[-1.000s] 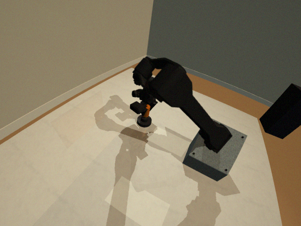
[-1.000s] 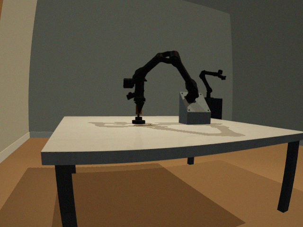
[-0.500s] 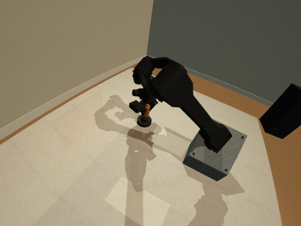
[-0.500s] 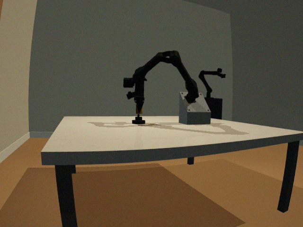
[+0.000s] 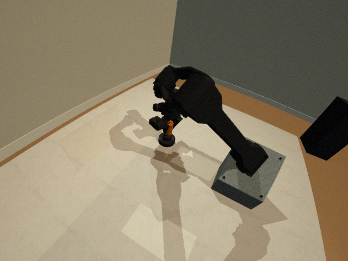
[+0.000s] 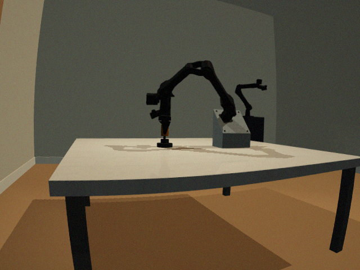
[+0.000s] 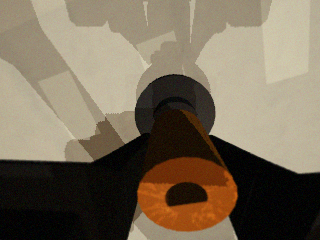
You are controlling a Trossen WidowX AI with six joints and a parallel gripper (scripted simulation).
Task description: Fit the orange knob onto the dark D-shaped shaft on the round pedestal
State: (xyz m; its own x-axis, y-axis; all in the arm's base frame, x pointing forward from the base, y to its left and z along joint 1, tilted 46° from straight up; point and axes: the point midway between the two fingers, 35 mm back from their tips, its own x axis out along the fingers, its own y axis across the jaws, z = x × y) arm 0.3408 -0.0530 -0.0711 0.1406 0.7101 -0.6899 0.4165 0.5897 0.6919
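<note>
The pedestal lies 40 mm below my gripper tip. The rest, counted from my gripper tip: orange knob: 20 mm above.
</note>
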